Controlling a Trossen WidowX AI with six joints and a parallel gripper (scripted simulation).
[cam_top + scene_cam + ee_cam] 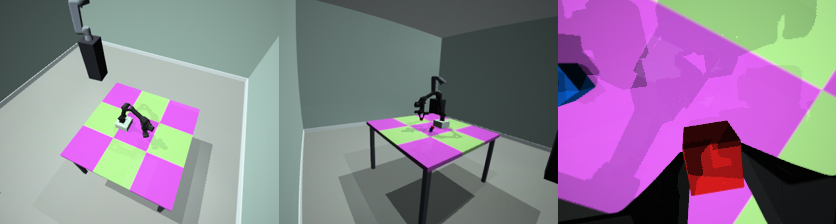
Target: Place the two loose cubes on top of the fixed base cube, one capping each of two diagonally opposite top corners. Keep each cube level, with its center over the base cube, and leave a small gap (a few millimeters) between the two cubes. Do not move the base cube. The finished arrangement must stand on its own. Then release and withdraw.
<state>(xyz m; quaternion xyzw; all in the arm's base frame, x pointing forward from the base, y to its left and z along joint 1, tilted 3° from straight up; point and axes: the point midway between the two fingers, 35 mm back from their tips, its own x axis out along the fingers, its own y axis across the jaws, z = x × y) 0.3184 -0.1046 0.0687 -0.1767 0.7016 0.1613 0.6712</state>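
My gripper tip is now 2 cm past the red cube, 18 cm to the right of it and 7 cm above it. Round my gripper tip: blue cube (2 cm behind, 16 cm to the left, 11 cm below).
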